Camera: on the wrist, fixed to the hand. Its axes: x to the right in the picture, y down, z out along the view.
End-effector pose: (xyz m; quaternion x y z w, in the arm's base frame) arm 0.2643 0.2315 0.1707 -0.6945 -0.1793 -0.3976 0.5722
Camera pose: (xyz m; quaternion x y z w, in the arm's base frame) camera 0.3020 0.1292 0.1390 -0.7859 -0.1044 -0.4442 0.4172
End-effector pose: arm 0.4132 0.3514 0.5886 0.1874 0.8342 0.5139 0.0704
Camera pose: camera 0.3873 0.3217 0.6950 0.1474 0.7201 0.6695 0.1071
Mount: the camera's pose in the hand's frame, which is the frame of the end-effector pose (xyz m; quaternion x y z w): 0.0204 0.0759 -0.0819 -0.1981 0.0111 -0.0199 0.9799
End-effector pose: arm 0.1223 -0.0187 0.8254 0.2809 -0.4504 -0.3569 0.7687
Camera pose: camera 0.2248 0.0186 0.8569 0.1359 -0.3565 -0.4511 0.8068
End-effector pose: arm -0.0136 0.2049 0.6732 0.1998 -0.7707 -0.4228 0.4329
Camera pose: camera 0.0482 0.1947 0.7679 0.1301 -0.6627 -0.5734 0.4639
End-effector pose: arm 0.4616 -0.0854 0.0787 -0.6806 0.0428 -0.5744 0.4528
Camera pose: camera 0.4363 -0.1882 0.0376 -0.7511 0.1472 -0.5709 0.2970
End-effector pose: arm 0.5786 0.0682 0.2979 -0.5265 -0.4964 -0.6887 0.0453
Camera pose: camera 0.5583 -0.0205 0.3658 0.5074 0.3600 0.7800 0.0681
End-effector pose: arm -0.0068 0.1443 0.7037 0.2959 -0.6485 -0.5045 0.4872
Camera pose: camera 0.0704 0.1204 0.7834 0.2119 -0.5242 -0.6293 0.5332
